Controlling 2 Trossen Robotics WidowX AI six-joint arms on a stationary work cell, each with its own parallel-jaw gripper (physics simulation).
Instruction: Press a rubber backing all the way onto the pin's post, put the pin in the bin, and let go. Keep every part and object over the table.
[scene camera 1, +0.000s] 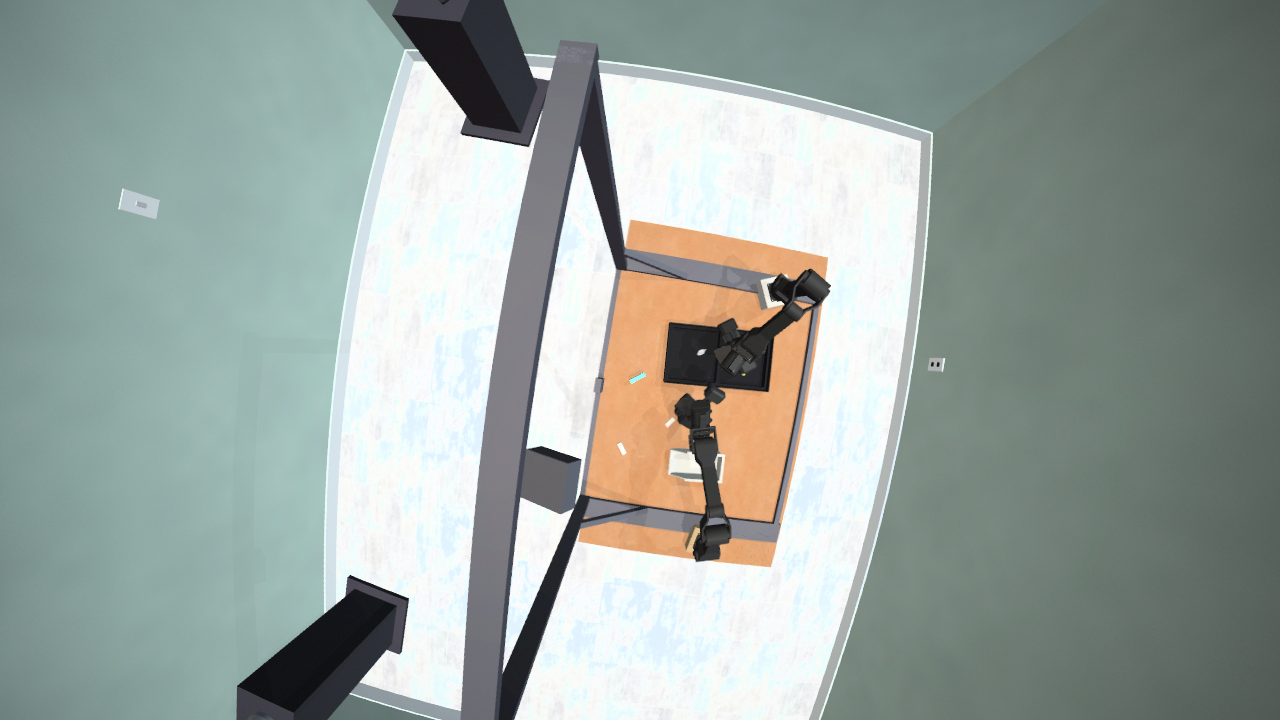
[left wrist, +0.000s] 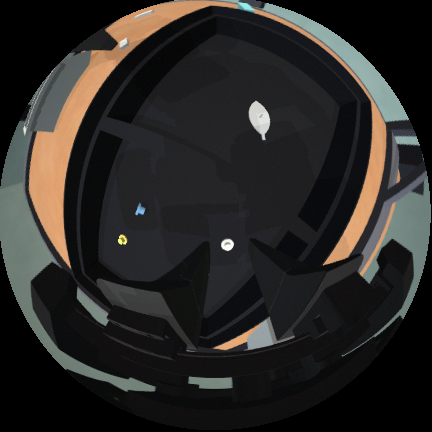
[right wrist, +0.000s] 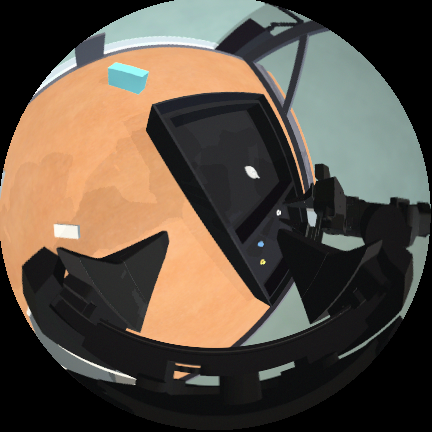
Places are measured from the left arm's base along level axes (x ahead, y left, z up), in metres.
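Pixels of known places: left gripper, fingertip midpoint: (left wrist: 228, 244) (right wrist: 281, 211); right gripper, fingertip midpoint: (scene camera 1: 700, 391) (right wrist: 223, 235); left arm's base at its link origin: (scene camera 1: 777, 290); right arm's base at its link origin: (scene camera 1: 703, 543).
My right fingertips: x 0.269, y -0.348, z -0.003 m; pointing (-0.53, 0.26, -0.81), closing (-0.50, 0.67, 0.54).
For each thing: its middle in the pictures, then the offset to it from my right fingertips.
- white leaf-shaped pin at the middle of its body: (left wrist: 260, 116) (right wrist: 253, 172) (scene camera 1: 701, 352) 0.126 m back, 0.045 m left, 0.064 m down
- black tray at the middle of its body: (left wrist: 206, 168) (right wrist: 269, 206) (scene camera 1: 719, 357) 0.093 m back, 0.097 m left, 0.048 m down
- blue backing at the middle of its body: (left wrist: 140, 209) (right wrist: 260, 242) 0.039 m back, 0.137 m left, 0.065 m down
- yellow backing at the middle of its body: (left wrist: 121, 239) (right wrist: 262, 261) 0.012 m back, 0.174 m left, 0.065 m down
- round white backing at the middle of its body: (left wrist: 227, 245) (right wrist: 278, 212) 0.119 m back, 0.156 m left, 0.065 m down
- light grey open bin at the middle of its body: (scene camera 1: 695, 464) 0.256 m ahead, 0.074 m right, 0.037 m down
- cyan block at the middle of its body: (right wrist: 126, 77) (scene camera 1: 637, 377) 0.094 m back, 0.199 m right, 0.057 m down
- pale box at the middle of its body: (left wrist: 279, 341) (scene camera 1: 774, 293) (right wrist: 316, 207) 0.268 m back, 0.349 m left, 0.036 m down
The white leaf-shaped pin (scene camera 1: 700, 351) (left wrist: 258, 114) (right wrist: 251, 172) lies in the larger compartment of the black tray (scene camera 1: 665, 353) (left wrist: 73, 200) (right wrist: 205, 210), its thin post hard to make out. In the smaller compartment lie a blue backing (left wrist: 140, 209) (right wrist: 260, 244), a yellow backing (left wrist: 122, 240) (right wrist: 262, 262) and a round white backing (left wrist: 227, 244) (right wrist: 279, 213). My left gripper (left wrist: 228, 244) is partly open and empty over the smaller compartment, with the white backing showing in the gap between its fingertips. My right gripper (right wrist: 223, 235) is wide open and empty beside the tray, over the table.
A light grey open bin (scene camera 1: 682, 463) (left wrist: 72, 92) stands below the tray in the scene view, partly under the right arm. A cyan block (scene camera 1: 637, 377) (right wrist: 128, 80) and white blocks (scene camera 1: 669, 421) (scene camera 1: 621, 448) lie on the table. Another pale box (scene camera 1: 766, 293) stands by the left arm's base.
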